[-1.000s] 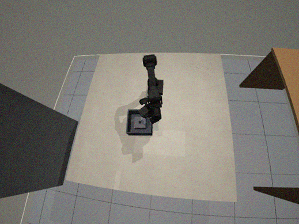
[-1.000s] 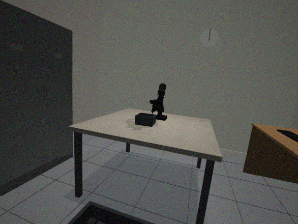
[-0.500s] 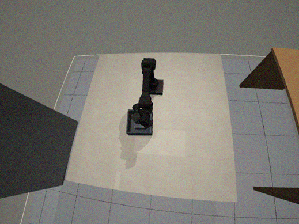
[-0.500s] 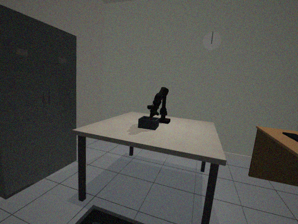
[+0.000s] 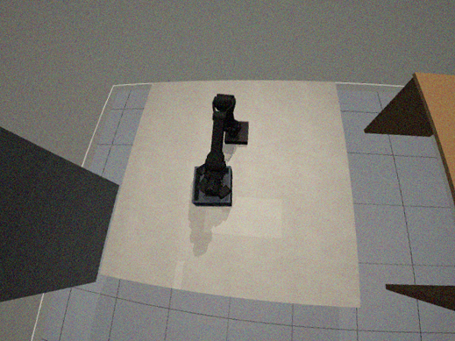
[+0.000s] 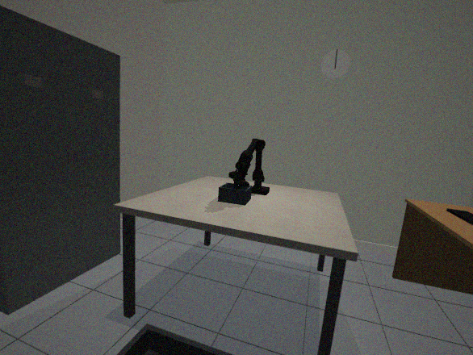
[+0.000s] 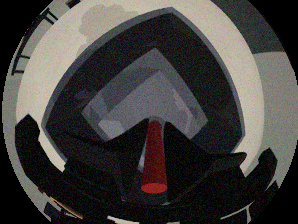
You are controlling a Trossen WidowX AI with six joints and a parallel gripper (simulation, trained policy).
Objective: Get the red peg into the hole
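My gripper tip is now 20 mm below the red peg, 10 mm to the right of it and 10 mm past it. From my gripper tip the other things lie so: dark box: 40 mm below, 10 mm to the left; then grey plate: 20 mm below, 10 mm to the left.
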